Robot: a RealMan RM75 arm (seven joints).
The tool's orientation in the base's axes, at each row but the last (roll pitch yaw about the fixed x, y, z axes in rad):
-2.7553, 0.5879, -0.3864
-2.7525, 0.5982, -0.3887
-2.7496, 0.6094, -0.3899
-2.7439, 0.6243, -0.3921
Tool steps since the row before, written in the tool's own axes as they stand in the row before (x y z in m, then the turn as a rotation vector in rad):
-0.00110, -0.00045, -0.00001, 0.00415, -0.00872, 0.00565
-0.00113, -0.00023, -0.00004, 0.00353, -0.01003, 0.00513
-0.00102, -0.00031, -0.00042, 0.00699, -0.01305, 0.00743
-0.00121, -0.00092, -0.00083, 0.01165, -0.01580, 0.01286
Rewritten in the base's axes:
-0.00060, 0.00069, 0.00076, 0.00604, 0.00856, -0.00392
-0.00072, 0.00051, 0.00074, 0.00646, 0.00948, -0.00277
-0.00046, 0.00032, 0.00100, 0.00997, 0.01201, -0.00554
-0.00010, 0.00061, 0.00162, 0.01311, 0.01573, -0.01146

